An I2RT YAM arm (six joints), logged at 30 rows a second.
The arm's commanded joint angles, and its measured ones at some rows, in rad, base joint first. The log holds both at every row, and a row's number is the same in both.
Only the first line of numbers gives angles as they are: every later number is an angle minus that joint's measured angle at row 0.
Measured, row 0: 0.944 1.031 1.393 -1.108 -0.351 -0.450
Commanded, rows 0 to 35: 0.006 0.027 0.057 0.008 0.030 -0.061; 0.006 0.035 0.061 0.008 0.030 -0.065; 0.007 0.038 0.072 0.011 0.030 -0.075; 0.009 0.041 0.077 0.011 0.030 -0.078; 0.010 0.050 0.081 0.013 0.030 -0.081; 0.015 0.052 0.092 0.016 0.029 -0.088; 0.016 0.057 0.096 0.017 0.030 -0.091; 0.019 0.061 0.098 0.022 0.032 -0.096; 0.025 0.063 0.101 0.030 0.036 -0.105; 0.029 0.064 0.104 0.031 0.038 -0.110; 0.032 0.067 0.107 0.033 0.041 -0.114; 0.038 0.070 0.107 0.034 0.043 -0.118; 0.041 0.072 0.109 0.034 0.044 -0.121; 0.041 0.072 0.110 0.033 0.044 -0.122; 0.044 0.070 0.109 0.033 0.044 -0.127; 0.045 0.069 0.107 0.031 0.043 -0.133; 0.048 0.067 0.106 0.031 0.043 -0.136; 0.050 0.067 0.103 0.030 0.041 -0.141; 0.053 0.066 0.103 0.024 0.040 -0.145; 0.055 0.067 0.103 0.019 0.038 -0.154; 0.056 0.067 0.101 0.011 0.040 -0.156; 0.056 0.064 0.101 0.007 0.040 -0.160; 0.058 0.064 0.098 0.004 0.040 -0.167; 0.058 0.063 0.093 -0.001 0.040 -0.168; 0.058 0.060 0.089 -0.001 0.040 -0.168; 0.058 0.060 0.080 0.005 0.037 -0.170; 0.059 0.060 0.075 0.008 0.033 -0.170; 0.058 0.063 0.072 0.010 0.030 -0.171; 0.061 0.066 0.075 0.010 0.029 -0.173; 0.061 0.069 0.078 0.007 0.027 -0.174; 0.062 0.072 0.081 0.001 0.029 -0.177; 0.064 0.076 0.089 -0.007 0.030 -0.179; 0.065 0.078 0.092 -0.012 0.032 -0.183; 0.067 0.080 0.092 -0.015 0.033 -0.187; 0.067 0.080 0.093 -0.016 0.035 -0.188; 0.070 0.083 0.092 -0.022 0.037 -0.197
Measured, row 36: 0.059 0.072 0.070 -0.023 0.035 -0.170
